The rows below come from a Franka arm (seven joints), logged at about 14 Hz.
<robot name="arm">
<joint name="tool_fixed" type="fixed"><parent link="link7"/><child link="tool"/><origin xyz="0 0 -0.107" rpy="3.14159 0 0"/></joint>
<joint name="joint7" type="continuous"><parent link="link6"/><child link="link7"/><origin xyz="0.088 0 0" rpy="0 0 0"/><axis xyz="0 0 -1"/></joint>
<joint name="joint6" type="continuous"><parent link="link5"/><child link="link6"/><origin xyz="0 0 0" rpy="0 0 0"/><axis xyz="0 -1 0"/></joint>
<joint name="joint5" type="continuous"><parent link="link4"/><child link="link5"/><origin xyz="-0.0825 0 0.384" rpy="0 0 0"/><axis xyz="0 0 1"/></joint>
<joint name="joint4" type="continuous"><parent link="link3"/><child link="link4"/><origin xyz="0.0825 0 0" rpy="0 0 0"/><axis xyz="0 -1 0"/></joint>
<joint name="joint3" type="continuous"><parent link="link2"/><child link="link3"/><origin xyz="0 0 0.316" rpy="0 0 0"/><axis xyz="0 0 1"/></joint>
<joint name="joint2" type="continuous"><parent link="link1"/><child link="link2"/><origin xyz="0 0 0" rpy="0 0 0"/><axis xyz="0 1 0"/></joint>
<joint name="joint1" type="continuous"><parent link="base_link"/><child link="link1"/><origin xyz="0 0 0.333" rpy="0 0 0"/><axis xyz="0 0 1"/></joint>
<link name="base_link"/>
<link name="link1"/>
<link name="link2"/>
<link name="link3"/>
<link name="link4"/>
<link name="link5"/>
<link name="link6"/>
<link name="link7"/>
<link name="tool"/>
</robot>
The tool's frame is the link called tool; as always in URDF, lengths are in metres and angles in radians. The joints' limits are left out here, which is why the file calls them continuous.
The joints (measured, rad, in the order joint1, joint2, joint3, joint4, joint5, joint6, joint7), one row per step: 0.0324 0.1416 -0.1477 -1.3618 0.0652 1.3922 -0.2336; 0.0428 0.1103 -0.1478 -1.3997 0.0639 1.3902 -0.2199; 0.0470 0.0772 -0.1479 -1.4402 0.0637 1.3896 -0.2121; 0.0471 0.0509 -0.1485 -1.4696 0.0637 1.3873 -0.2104; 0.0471 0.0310 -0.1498 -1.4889 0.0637 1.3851 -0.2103; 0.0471 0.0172 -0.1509 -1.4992 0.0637 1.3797 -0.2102; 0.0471 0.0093 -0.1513 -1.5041 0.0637 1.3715 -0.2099; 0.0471 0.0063 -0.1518 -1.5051 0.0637 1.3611 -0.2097; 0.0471 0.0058 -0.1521 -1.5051 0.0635 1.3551 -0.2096; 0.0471 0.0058 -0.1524 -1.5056 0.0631 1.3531 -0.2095; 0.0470 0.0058 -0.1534 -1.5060 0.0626 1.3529 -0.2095
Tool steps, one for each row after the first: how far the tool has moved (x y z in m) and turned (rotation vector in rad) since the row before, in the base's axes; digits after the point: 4 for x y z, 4 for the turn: -0.0093 0.0051 0.0005 0.0027 0.0093 -0.0040; -0.0101 0.0017 0.0001 0.0046 0.0083 -0.0042; -0.0085 -0.0007 0.0010 0.0042 0.0054 -0.0023; -0.0065 -0.0010 0.0019 0.0031 0.0015 -0.0014; -0.0050 -0.0007 0.0024 0.0022 0.0018 -0.0009; -0.0034 -0.0002 0.0014 0.0017 0.0051 -0.0002; -0.0022 -0.0001 0.0004 0.0013 0.0083 0.0000; -0.0009 -0.0001 -0.0002 0.0004 0.0055 0.0000; -0.0003 -0.0002 -0.0004 -0.0002 0.0025 -0.0003; -0.0001 -0.0006 -0.0002 -0.0004 0.0006 -0.0011
